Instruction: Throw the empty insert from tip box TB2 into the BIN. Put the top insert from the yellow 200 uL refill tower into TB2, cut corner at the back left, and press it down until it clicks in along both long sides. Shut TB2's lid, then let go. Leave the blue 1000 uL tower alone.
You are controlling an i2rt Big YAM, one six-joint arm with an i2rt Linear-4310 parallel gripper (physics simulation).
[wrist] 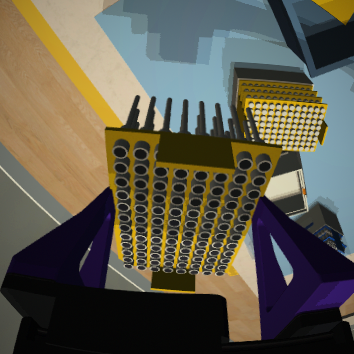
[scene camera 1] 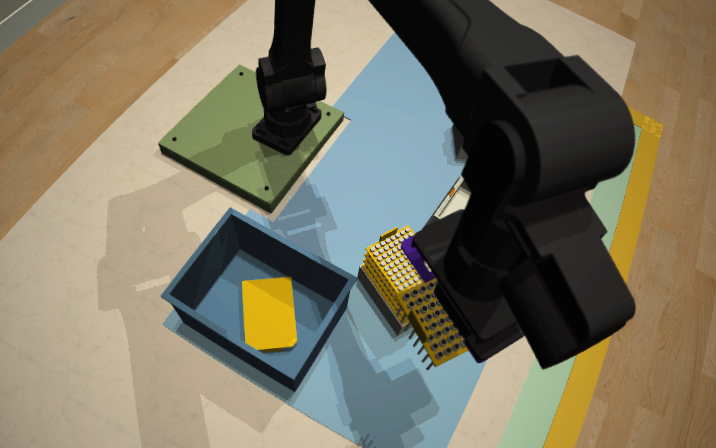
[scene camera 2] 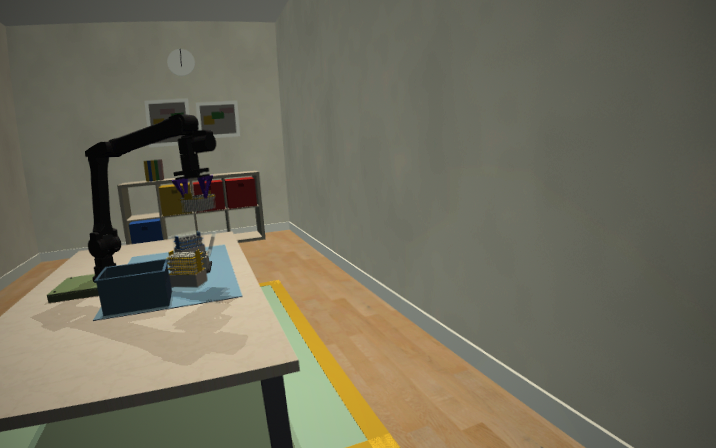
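My gripper is shut on a yellow insert, held by its long sides between the purple fingers. Its dark tips point down. It hangs high above the table, beyond the yellow tower's table-edge side in scene camera 1. The yellow refill tower stands on a grey base. Beside it, partly hidden, is an open pale box with an orange mark, apparently TB2. A flat yellow insert lies in the blue BIN.
The blue tower stands beyond the pale box; the arm hides it in scene camera 1. A thin upright panel stands near it. The arm's green base plate is behind the BIN. A blue mat lies under the towers.
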